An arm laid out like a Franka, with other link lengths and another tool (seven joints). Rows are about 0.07 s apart.
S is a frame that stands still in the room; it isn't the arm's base.
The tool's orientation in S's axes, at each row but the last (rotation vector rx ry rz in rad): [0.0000, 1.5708, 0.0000]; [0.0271, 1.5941, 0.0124]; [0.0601, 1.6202, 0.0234]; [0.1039, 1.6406, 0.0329]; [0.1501, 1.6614, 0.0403]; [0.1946, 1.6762, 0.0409]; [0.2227, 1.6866, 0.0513]
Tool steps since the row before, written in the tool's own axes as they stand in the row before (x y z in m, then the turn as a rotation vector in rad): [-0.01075, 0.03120, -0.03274, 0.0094, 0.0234, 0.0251]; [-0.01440, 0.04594, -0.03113, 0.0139, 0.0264, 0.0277]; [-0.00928, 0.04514, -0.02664, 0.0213, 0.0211, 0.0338]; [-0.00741, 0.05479, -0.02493, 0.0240, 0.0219, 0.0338]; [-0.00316, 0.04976, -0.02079, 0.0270, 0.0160, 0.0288]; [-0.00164, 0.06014, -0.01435, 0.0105, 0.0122, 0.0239]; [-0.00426, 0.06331, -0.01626, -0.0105, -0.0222, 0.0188]
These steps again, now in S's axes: [-0.03274, 0.03120, 0.01075, 0.0251, 0.0234, -0.0094]; [-0.03034, 0.04584, 0.01627, 0.0276, 0.0265, -0.0139]; [-0.02504, 0.04515, 0.01295, 0.0332, 0.0215, -0.0218]; [-0.02172, 0.05492, 0.01381, 0.0331, 0.0225, -0.0245]; [-0.01667, 0.05021, 0.01091, 0.0274, 0.0173, -0.0276]; [-0.00779, 0.06022, 0.01178, 0.0238, 0.0115, -0.0114]; [-0.00818, 0.06283, 0.01663, 0.0171, -0.0254, 0.0042]
